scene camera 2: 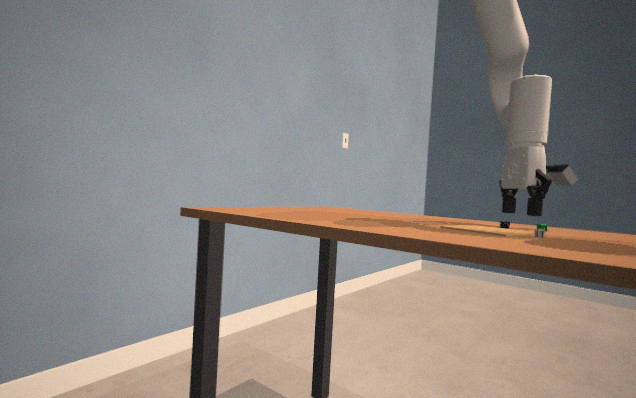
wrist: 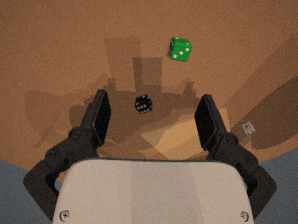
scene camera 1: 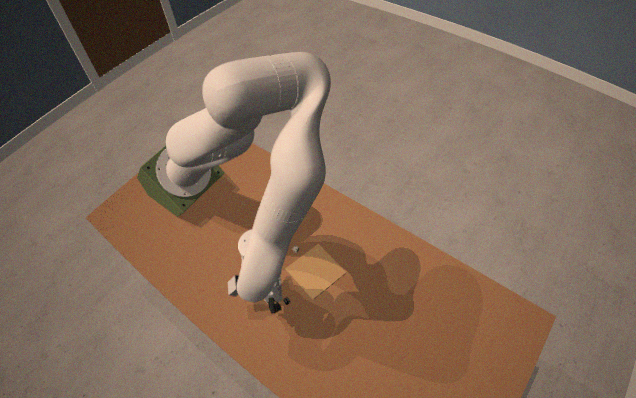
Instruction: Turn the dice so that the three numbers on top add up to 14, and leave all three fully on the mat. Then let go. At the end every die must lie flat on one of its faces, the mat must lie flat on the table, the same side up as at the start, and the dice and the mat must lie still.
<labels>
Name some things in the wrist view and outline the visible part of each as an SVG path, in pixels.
My gripper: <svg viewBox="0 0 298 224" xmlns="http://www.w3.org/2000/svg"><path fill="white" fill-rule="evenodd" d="M23 179L25 188L52 224L254 224L254 220L277 190L276 182L262 166L259 166L258 159L239 144L239 139L234 133L225 130L220 112L217 110L210 94L202 96L194 114L203 151L208 151L209 153L206 160L99 157L96 150L104 144L111 117L107 91L104 89L97 90L93 102L87 107L80 127L71 129L68 133L68 138L49 149L45 154L45 158L41 159ZM68 170L60 192L58 192L54 185L55 180L61 172Z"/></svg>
A tan mat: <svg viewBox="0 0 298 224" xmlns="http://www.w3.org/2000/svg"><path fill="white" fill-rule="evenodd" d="M209 154L208 151L203 151L200 145L194 117L141 133L141 136L169 160L186 160ZM218 108L226 130L230 132L226 106Z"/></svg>
</labels>
